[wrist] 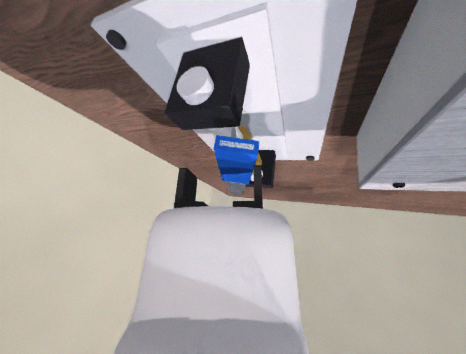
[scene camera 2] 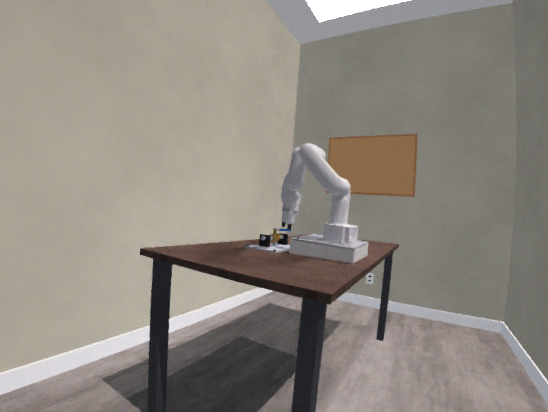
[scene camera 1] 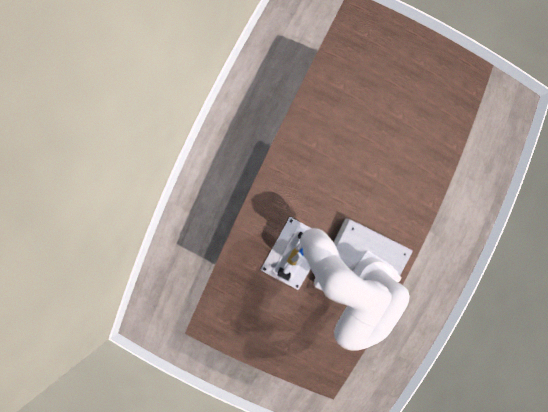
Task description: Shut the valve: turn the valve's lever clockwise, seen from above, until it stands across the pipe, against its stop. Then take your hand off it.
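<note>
The valve's brass body (scene camera 1: 292,257) (scene camera 2: 275,236) (wrist: 245,133) sits on the pipe between two black blocks on a white plate (scene camera 1: 275,254) (wrist: 305,60). Its blue lever (scene camera 1: 301,252) (scene camera 2: 284,230) (wrist: 236,160) points off the pipe's line towards the robot's base; the arm hides part of it in scene camera 1, and whether it is against its stop cannot be told. My gripper (scene camera 2: 286,226) (wrist: 221,170) is open and points down at the lever. In the wrist view the lever shows between the fingers, closer to the right one; contact is unclear.
One black block (scene camera 1: 284,274) (scene camera 2: 265,240) (wrist: 225,80) and the other block (scene camera 1: 300,235) (wrist: 270,167) stand at the pipe's ends. The robot's pale base box (scene camera 1: 380,237) (scene camera 2: 325,250) (wrist: 425,155) stands beside the plate on the brown table (scene camera 1: 380,125) (scene camera 2: 235,260).
</note>
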